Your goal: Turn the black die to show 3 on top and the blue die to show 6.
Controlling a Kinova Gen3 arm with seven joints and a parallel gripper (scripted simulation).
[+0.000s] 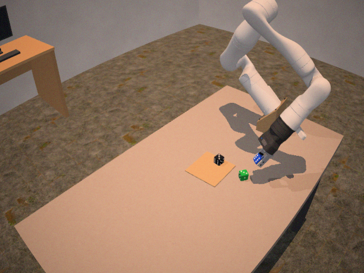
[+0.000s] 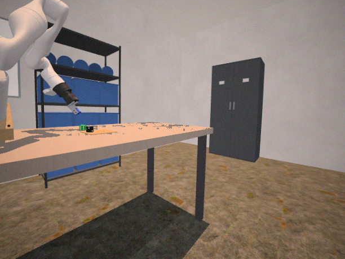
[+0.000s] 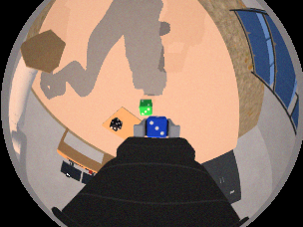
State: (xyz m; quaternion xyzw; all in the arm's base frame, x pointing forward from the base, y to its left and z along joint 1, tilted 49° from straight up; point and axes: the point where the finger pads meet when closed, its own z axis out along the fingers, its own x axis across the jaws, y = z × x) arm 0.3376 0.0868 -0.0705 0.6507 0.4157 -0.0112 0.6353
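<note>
Now: hand 20 mm short of the green die, 50 mm to the left of it and 100 mm above it. Round my hand: blue die: right at my hand; then black die: 170 mm to the right, 90 mm below; then orange mat: 50 mm ahead, 180 mm to the right, 110 mm below.
</note>
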